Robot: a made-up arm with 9 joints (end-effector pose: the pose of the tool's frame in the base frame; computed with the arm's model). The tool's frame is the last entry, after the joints. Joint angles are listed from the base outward.
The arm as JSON. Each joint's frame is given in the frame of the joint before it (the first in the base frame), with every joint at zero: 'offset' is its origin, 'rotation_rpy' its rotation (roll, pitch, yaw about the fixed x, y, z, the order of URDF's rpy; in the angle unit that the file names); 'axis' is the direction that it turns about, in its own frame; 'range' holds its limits. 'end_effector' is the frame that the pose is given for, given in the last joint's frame.
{
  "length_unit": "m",
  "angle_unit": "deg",
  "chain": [
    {
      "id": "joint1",
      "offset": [
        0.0,
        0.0,
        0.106
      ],
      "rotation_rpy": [
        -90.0,
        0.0,
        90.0
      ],
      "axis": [
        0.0,
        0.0,
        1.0
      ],
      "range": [
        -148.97,
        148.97
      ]
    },
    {
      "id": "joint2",
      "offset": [
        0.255,
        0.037,
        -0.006
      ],
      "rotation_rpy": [
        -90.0,
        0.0,
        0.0
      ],
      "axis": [
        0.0,
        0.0,
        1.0
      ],
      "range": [
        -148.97,
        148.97
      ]
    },
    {
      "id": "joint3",
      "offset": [
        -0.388,
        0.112,
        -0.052
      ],
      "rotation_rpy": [
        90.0,
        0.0,
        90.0
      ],
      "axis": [
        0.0,
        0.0,
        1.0
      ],
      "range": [
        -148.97,
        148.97
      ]
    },
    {
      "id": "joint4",
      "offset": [
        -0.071,
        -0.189,
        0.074
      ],
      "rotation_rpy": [
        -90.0,
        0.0,
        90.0
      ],
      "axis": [
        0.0,
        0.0,
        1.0
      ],
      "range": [
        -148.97,
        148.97
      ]
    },
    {
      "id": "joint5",
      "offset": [
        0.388,
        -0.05,
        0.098
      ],
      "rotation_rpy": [
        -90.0,
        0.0,
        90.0
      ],
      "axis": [
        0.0,
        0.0,
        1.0
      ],
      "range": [
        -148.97,
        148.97
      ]
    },
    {
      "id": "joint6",
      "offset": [
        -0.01,
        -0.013,
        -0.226
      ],
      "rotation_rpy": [
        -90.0,
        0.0,
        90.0
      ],
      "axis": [
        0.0,
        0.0,
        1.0
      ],
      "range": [
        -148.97,
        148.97
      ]
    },
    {
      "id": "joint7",
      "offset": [
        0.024,
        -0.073,
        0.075
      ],
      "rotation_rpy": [
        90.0,
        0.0,
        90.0
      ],
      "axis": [
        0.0,
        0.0,
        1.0
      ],
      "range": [
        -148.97,
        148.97
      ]
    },
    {
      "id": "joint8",
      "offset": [
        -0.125,
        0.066,
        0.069
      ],
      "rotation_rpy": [
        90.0,
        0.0,
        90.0
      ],
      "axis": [
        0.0,
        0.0,
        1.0
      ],
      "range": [
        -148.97,
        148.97
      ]
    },
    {
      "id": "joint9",
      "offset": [
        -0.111,
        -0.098,
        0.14
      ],
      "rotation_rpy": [
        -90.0,
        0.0,
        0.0
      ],
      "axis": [
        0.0,
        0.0,
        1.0
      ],
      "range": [
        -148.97,
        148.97
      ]
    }
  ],
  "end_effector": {
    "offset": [
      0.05,
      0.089,
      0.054
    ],
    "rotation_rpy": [
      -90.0,
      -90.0,
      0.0
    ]
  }
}
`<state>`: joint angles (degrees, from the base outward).
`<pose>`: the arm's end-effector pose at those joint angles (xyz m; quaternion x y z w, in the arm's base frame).
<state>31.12 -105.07 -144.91 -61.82 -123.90 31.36 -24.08 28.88 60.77</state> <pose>-0.1405 0.4030 -0.1664 0.4730 0.8029 0.0515 0.3592</pose>
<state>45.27 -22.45 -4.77 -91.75 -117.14 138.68 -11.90 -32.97 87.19</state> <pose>-0.2680 0.7111 -0.1618 -0.5700 -0.2315 0.4277 0.6622</pose>
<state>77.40 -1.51 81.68 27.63 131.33 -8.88 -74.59 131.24 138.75</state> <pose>-0.3827 0.0675 0.5940 0.6617 -0.1824 -0.2182 0.6937</pose>
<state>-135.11 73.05 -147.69 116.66 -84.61 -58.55 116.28 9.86 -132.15</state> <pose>-0.8222 0.1180 0.2919 0.9403 -0.1890 0.1934 0.2066</pose>
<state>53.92 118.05 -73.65 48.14 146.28 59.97 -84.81 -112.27 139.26</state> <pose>-1.0377 -0.1510 -0.3431 -0.1116 -0.3461 0.7572 0.5425</pose>
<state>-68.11 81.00 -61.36 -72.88 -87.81 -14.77 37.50 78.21 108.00</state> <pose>0.2426 0.0665 0.5228 0.1959 0.3304 0.4378 0.8129</pose>
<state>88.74 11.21 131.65 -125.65 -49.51 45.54 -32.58 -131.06 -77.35</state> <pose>0.6488 -0.3689 -0.2619 -0.2690 -0.3638 -0.4282 0.7822</pose>
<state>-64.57 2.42 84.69 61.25 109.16 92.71 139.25 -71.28 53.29</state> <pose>-0.1653 -0.5200 -0.5131 0.2904 0.9543 -0.0014 0.0709</pose>
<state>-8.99 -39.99 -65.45 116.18 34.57 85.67 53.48 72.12 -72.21</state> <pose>0.5337 -0.6408 -0.0273 -0.1944 0.5271 -0.7884 0.2506</pose>
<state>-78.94 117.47 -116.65 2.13 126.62 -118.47 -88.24 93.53 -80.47</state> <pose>-0.5074 -0.0030 0.0676 -0.0589 -0.1980 -0.9012 0.3809</pose>
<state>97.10 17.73 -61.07 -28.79 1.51 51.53 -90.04 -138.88 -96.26</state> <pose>0.4436 -0.2775 -0.0673 0.2593 -0.5428 -0.7137 0.3589</pose>
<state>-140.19 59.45 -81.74 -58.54 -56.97 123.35 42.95 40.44 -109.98</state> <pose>0.3637 -0.2345 0.2915 0.7392 -0.1724 0.5482 0.3512</pose>
